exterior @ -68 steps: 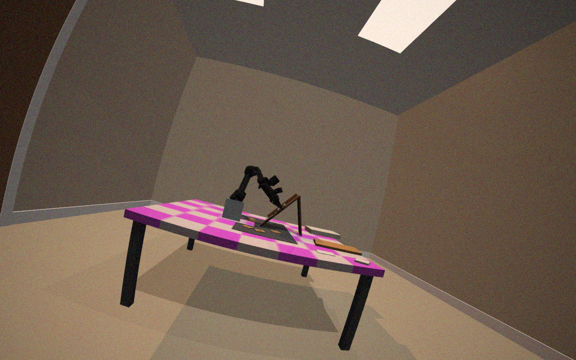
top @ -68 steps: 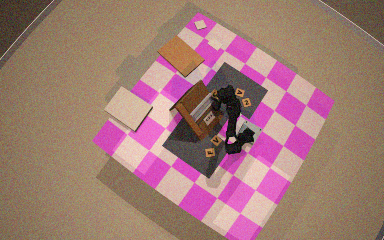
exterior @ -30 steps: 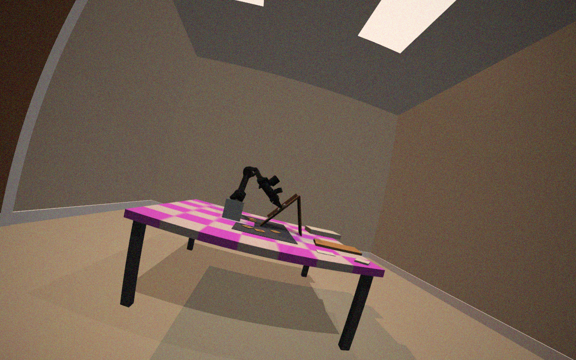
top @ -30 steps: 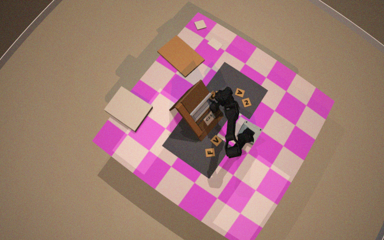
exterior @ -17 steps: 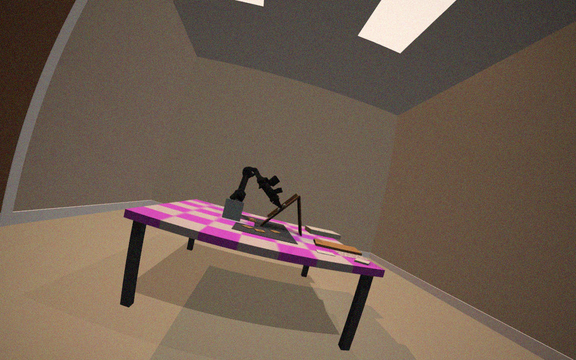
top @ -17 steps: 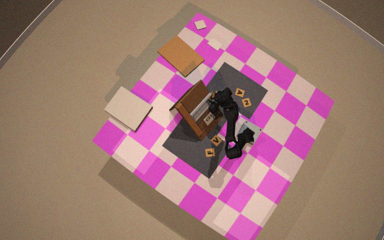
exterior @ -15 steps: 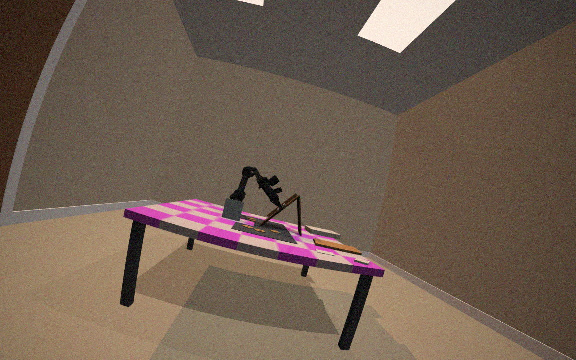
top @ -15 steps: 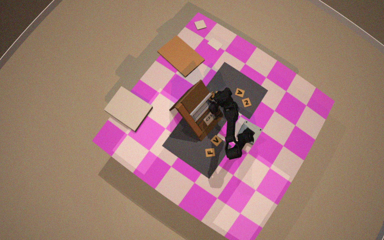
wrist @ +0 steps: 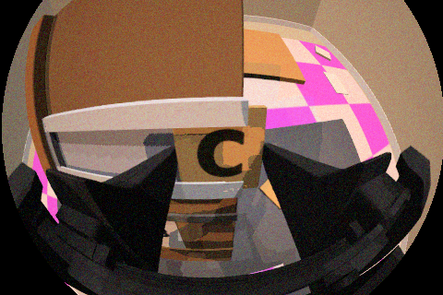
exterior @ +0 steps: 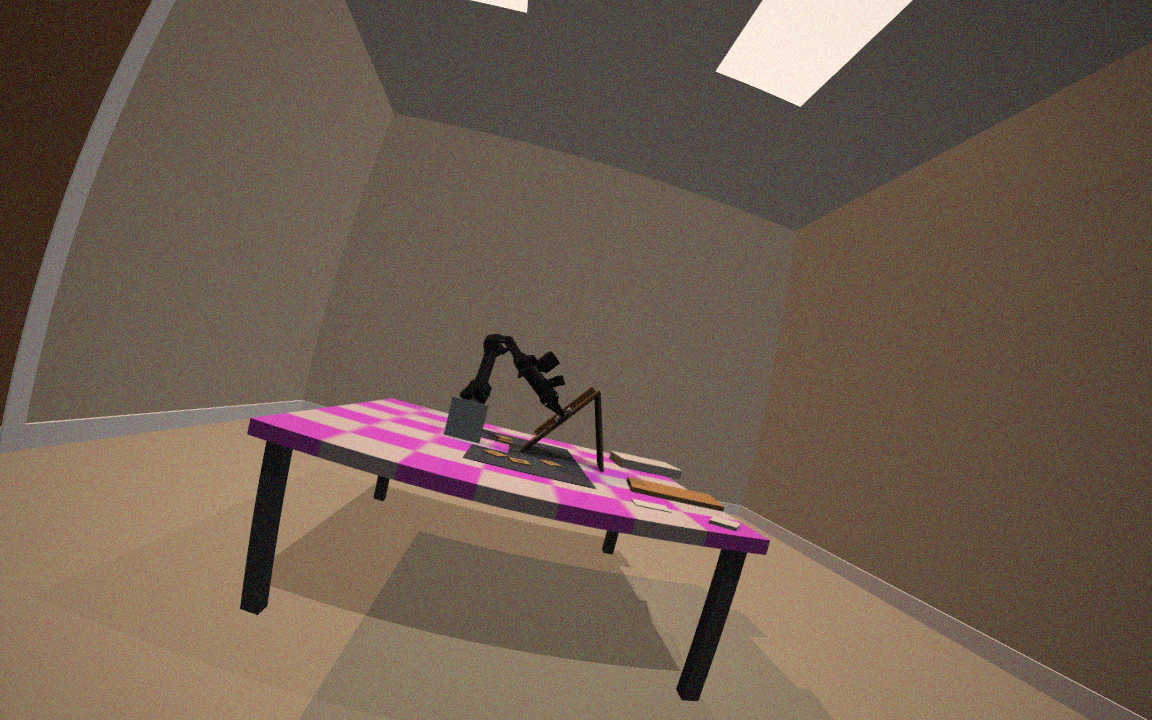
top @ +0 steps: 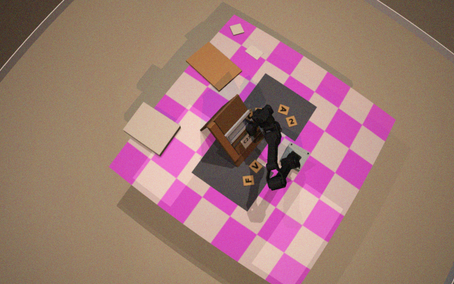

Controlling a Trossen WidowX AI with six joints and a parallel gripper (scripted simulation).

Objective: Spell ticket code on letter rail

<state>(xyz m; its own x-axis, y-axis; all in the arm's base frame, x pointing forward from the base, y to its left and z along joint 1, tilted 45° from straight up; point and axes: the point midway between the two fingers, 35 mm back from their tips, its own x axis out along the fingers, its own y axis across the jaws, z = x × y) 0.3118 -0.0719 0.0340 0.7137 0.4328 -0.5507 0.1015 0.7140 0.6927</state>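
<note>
My gripper tip is 90 mm to the right of the white ticket, 90 mm above it and 50 mm past it. Also, from my gripper tip: c tile (right at my gripper tip); 3 tile (160 mm below, 110 mm to the right, 20 mm behind); v tile (180 mm behind, 170 mm to the left, 160 mm below).
</note>
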